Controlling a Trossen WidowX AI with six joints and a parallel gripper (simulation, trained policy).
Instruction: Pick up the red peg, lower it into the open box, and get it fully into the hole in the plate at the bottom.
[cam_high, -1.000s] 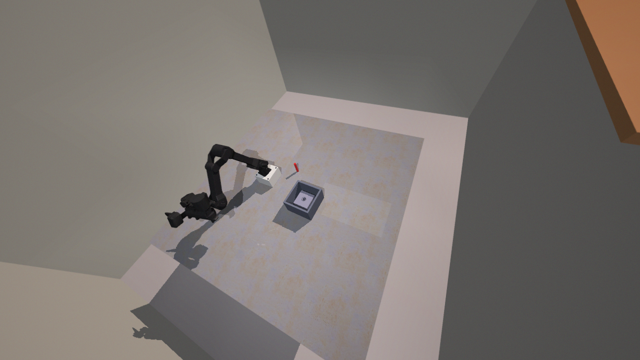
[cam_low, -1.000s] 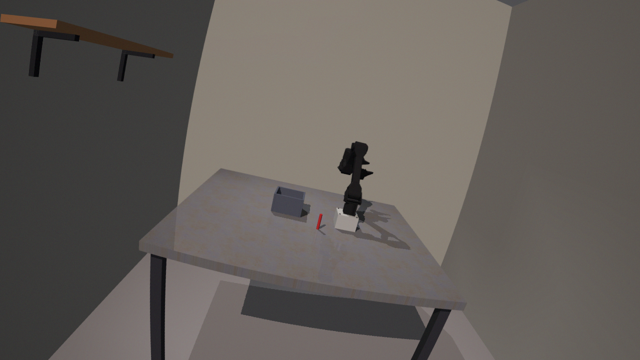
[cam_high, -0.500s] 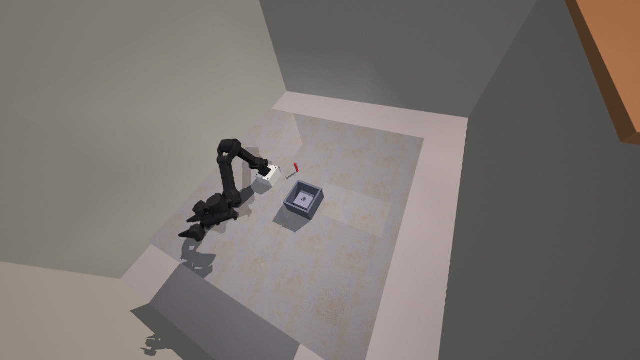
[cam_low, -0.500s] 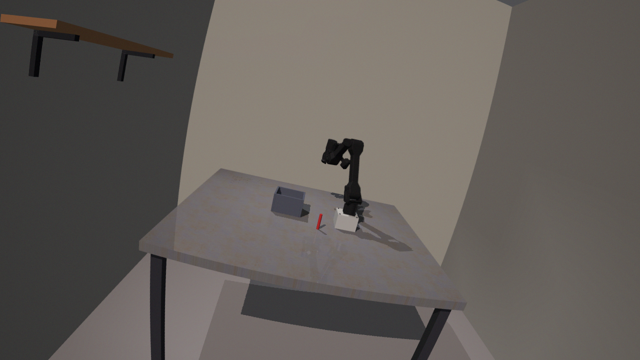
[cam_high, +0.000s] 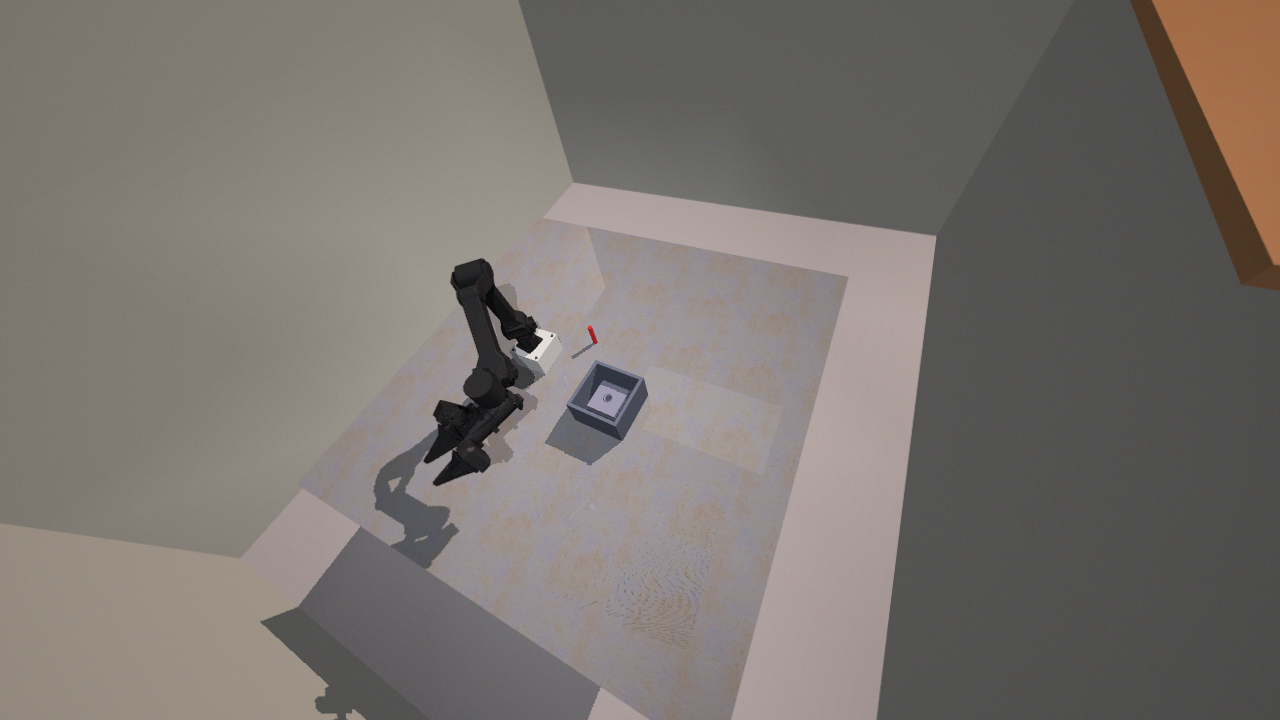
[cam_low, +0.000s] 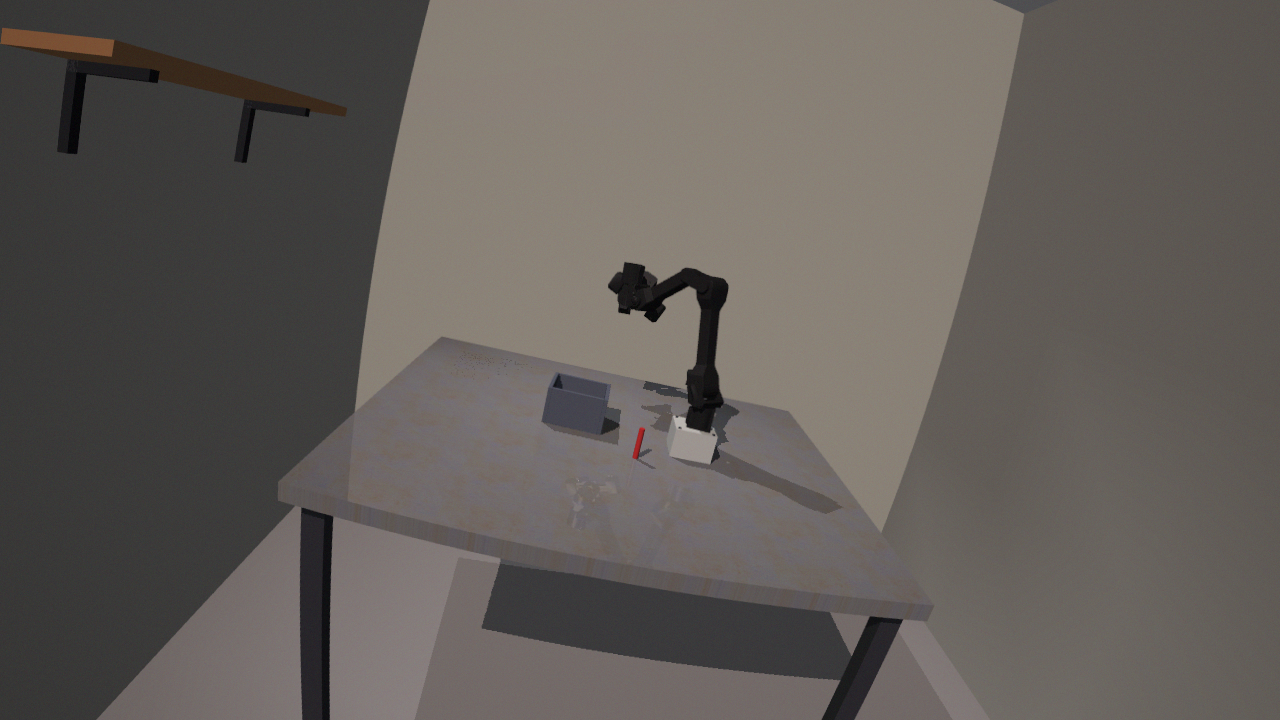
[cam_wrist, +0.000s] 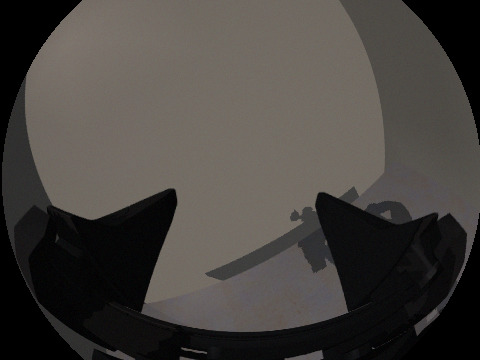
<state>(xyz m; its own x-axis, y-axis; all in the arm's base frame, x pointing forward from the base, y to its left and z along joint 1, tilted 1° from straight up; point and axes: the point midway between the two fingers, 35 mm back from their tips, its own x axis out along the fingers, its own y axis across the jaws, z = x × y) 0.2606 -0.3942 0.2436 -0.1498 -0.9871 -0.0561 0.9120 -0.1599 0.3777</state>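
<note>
Right now my gripper tip is 570 mm to the right of the red peg, 280 mm above it and 110 mm past it. From my gripper tip the other things lie so: grey box: 400 mm to the left, 290 mm below, 80 mm ahead; then light plate: 400 mm to the left, 270 mm below, 80 mm ahead.
</note>
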